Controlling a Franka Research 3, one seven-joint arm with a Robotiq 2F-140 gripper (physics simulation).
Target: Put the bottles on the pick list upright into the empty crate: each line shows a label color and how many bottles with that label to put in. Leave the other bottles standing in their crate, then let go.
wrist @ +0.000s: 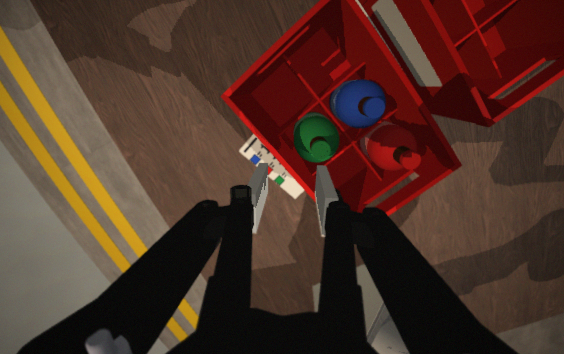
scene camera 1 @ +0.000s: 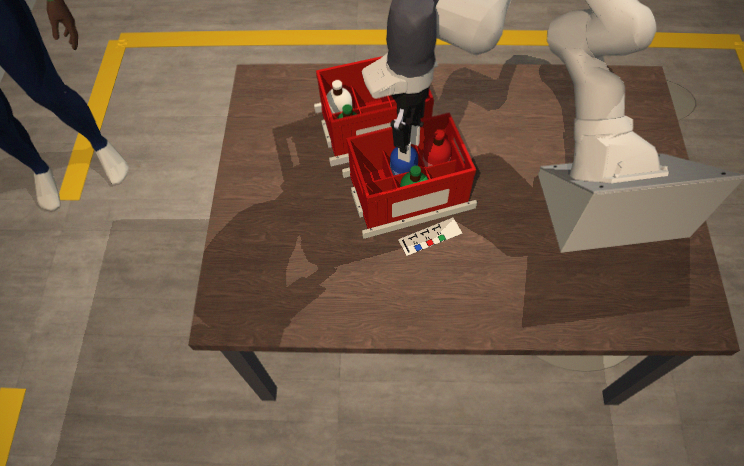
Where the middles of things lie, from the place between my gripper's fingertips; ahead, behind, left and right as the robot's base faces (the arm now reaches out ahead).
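The blue bottle [wrist: 361, 103] is 200 mm below my hand and 120 mm to the right of it. There is also the pick list [scene camera 1: 445, 230], which sits 70 mm to the left of my hand, 60 mm behind it and 290 mm below it. And the red bottle [scene camera 1: 437, 149] is 140 mm to the right of my hand, 200 mm below it and 90 mm behind it.
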